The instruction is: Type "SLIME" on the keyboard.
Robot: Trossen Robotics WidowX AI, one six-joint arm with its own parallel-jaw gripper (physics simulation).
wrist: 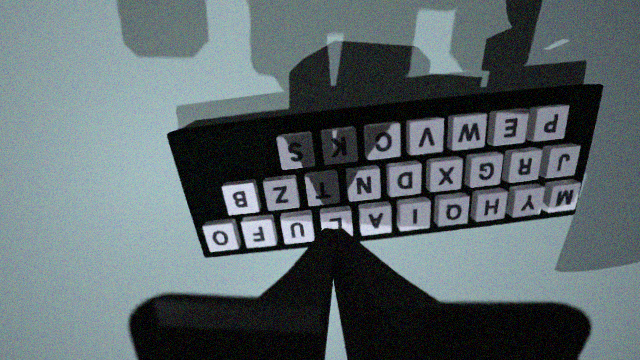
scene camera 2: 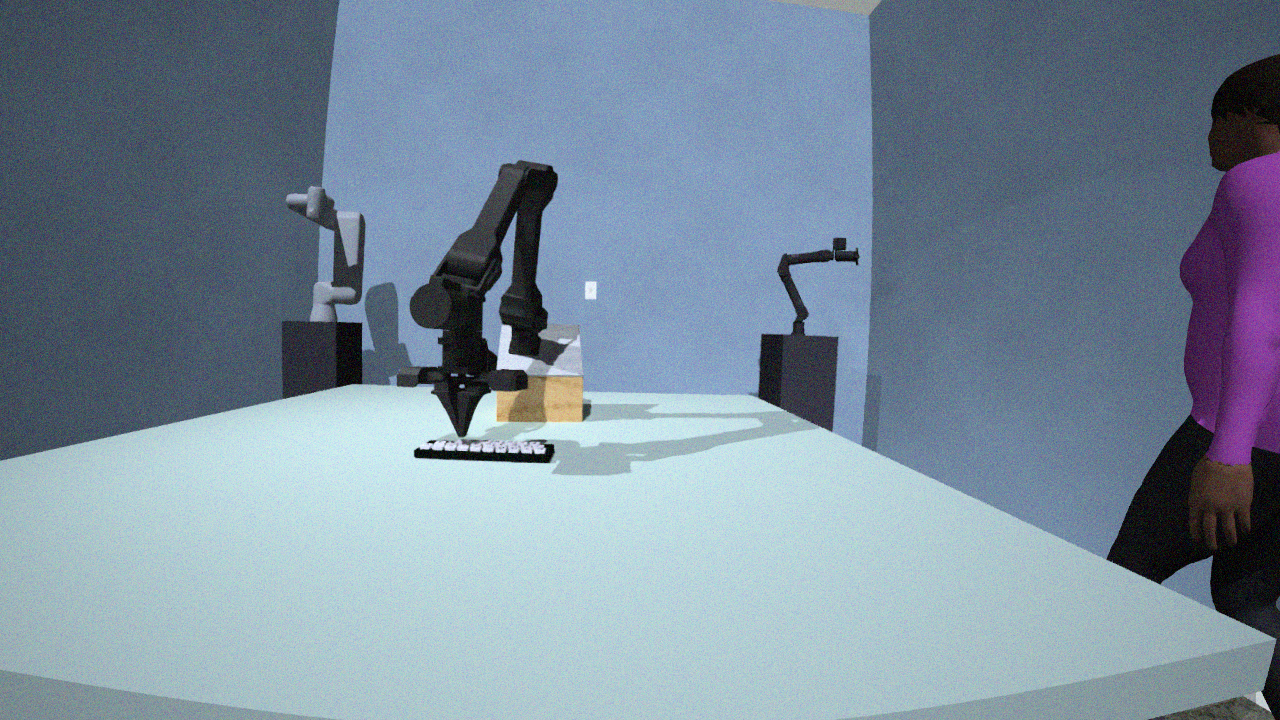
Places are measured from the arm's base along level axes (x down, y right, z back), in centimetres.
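Pixels of known places: gripper, fingertip midpoint: [wrist: 332, 238] [scene camera 2: 462, 436]; arm's base, origin of the base link: [scene camera 2: 524, 345].
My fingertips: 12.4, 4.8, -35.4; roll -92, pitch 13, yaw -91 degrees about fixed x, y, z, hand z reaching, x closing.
Observation:
Ahead of a thing's pixels: the offset from my fingertips to its top centre, as dx, dy, dz. Level surfaces: height alone.
A black keyboard {+1.4, -3.2, +1.5} [scene camera 2: 484, 456] [wrist: 220, 165] with white letter keys lies on the table, its letters upside down in the wrist view. My gripper [scene camera 2: 461, 435] [wrist: 332, 238] is shut and empty, pointing down. Its tips are in front of the L key {+1.4, -0.3, -0.2} [wrist: 340, 221] in the wrist view and hide part of it; the height above the key is hard to tell. The S key {+1.4, +1.0, +3.7} [wrist: 296, 151] is in the far row at the left, the I key {+1.4, -4.1, -0.4} [wrist: 414, 214] and M key {+1.4, -11.7, -0.8} [wrist: 563, 196] in the near row to the right, the E key {+1.4, -8.5, +3.1} [wrist: 509, 128] in the far row at the right.
A wooden box [scene camera 2: 539, 399] with a pale upper part stands behind the keyboard on the table {dx +3.2} [scene camera 2: 572, 573]. Two other arms stand on dark pedestals [scene camera 2: 322, 358] [scene camera 2: 798, 376] at the back. A person in a purple top [scene camera 2: 1244, 295] is at the table's right side.

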